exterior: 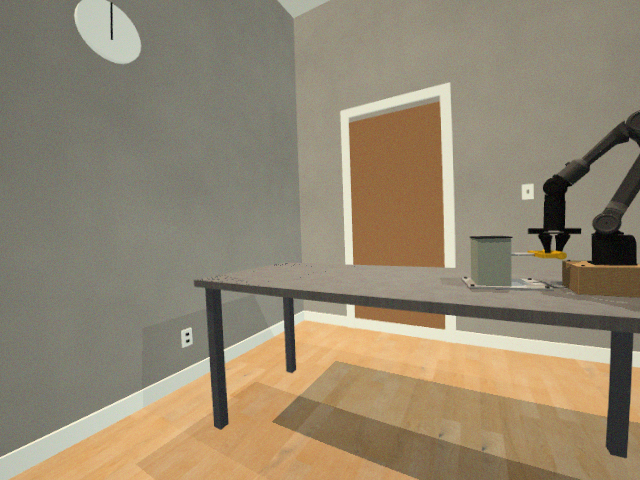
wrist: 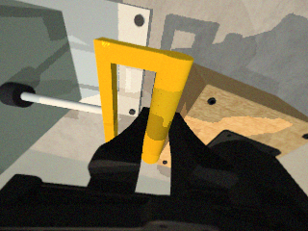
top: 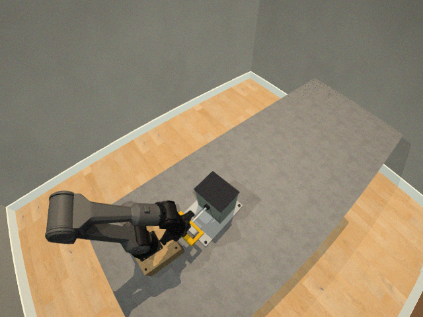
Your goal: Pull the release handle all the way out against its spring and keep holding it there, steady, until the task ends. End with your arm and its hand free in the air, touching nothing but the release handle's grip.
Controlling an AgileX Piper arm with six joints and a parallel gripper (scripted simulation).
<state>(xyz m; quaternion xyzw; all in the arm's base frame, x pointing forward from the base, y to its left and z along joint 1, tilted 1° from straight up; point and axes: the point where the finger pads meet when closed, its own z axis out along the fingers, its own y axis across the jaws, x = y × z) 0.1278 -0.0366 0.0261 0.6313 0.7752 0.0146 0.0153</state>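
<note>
My hand is 5 cm short of the yellow release handle and 1 cm to the right of it. Round my hand: light baseplate (15 cm ahead, 10 cm below, 3 cm to the left).
</note>
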